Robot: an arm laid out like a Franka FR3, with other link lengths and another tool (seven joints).
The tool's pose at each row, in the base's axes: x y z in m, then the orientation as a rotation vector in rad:
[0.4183 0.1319 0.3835 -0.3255 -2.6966 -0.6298]
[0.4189 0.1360 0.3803 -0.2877 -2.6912 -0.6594]
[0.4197 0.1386 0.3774 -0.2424 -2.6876 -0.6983]
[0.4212 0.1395 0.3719 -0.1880 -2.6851 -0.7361]
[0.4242 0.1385 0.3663 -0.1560 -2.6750 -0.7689]
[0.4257 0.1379 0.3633 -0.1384 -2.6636 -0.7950]
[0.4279 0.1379 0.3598 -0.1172 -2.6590 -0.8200]
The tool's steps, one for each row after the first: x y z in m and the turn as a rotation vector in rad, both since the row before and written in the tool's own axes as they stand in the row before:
[-0.0012 0.0025 0.0044 -0.0158 0.0112 -0.0282]
[-0.0016 0.0013 0.0034 -0.0212 0.0093 -0.0354]
[-0.0034 -0.0013 0.0045 -0.0192 0.0094 -0.0417]
[-0.0049 -0.0028 0.0031 -0.0197 0.0110 -0.0243]
[-0.0025 -0.0017 0.0016 -0.0172 0.0096 -0.0135]
[-0.0033 -0.0014 0.0020 -0.0150 0.0041 -0.0176]

